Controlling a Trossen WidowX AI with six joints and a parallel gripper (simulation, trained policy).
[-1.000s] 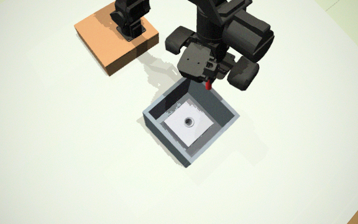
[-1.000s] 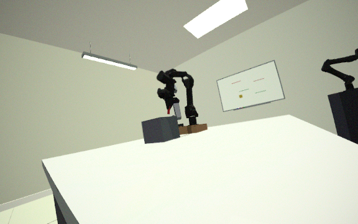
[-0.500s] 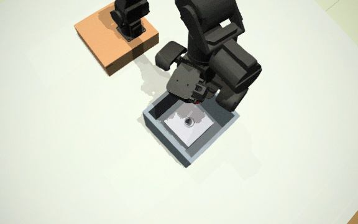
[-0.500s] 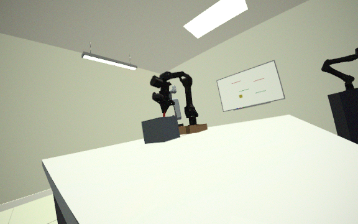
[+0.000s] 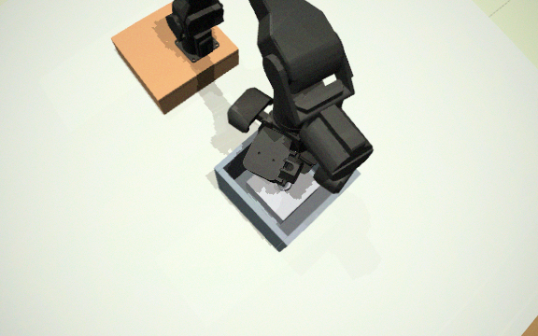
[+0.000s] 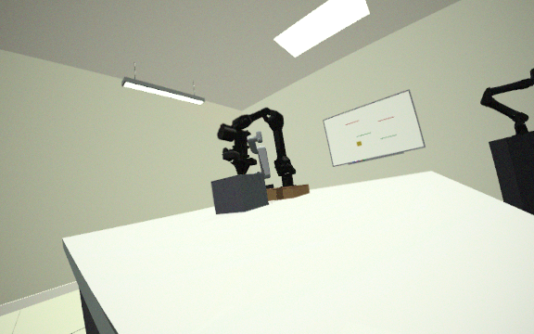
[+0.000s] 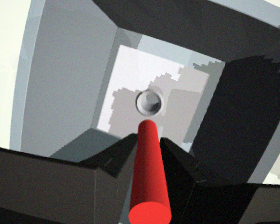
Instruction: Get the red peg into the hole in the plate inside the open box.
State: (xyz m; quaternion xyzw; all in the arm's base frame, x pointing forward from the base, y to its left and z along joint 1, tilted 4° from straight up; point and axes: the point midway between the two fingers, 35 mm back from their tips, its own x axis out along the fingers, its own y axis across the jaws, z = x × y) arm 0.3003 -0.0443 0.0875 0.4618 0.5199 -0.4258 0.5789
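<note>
Right now my gripper tip is 10 mm below the red peg.
</note>
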